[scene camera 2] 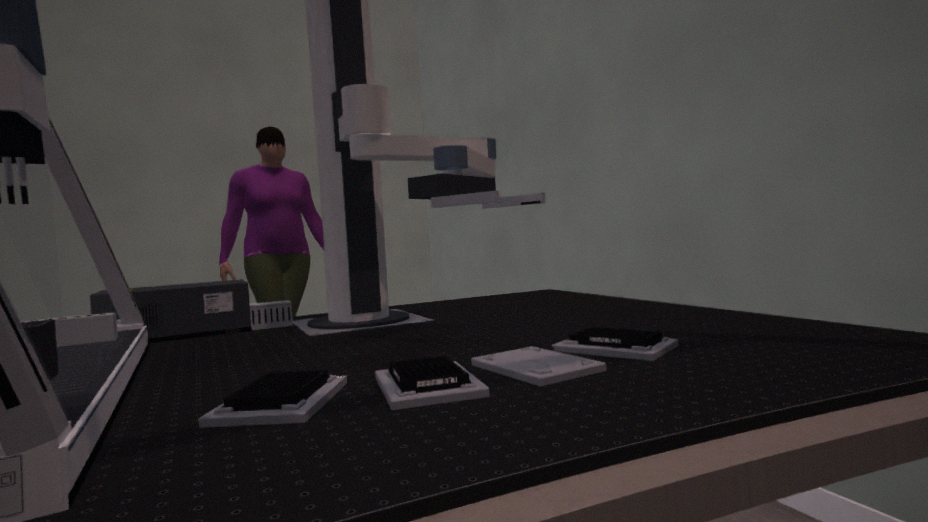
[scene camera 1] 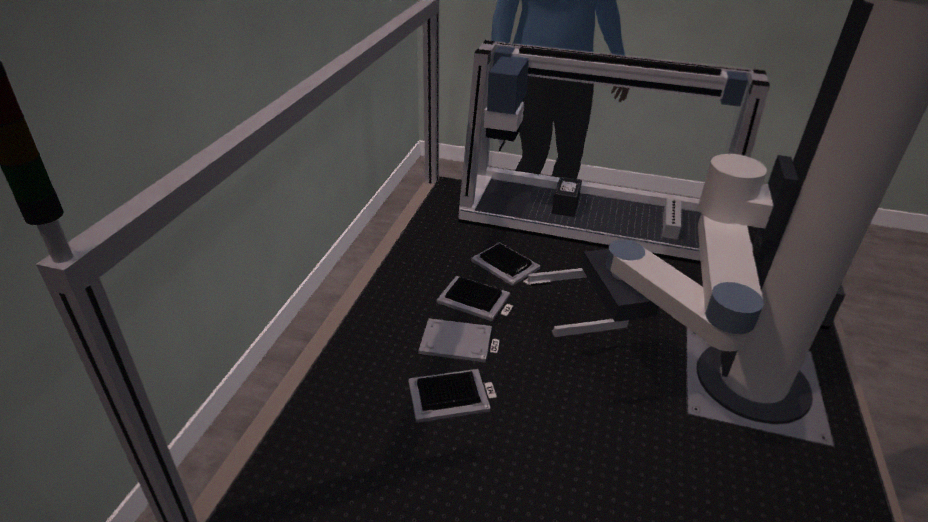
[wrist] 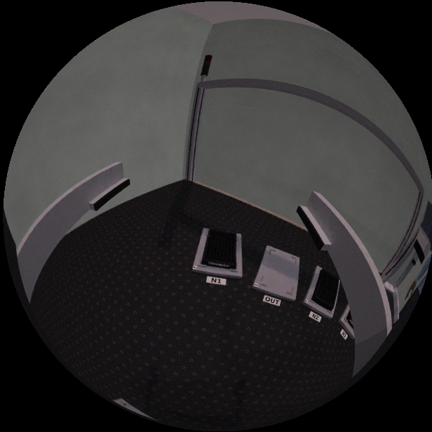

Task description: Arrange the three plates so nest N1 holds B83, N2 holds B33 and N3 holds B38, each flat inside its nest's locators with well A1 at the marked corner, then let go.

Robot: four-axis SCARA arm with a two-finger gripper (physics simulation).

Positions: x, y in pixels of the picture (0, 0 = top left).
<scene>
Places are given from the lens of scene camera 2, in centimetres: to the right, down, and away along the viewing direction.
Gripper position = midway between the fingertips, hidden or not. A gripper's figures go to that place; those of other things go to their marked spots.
my gripper (scene camera 2: 522, 197): 11, -12, 106
black plate (scene camera 2: 607, 337): 23, 12, 90
black plate (scene camera 2: 421, 375): -5, 14, 72
black plate (scene camera 2: 274, 389): -23, 16, 70
out nest (scene camera 2: 516, 363): 8, 15, 82
</scene>
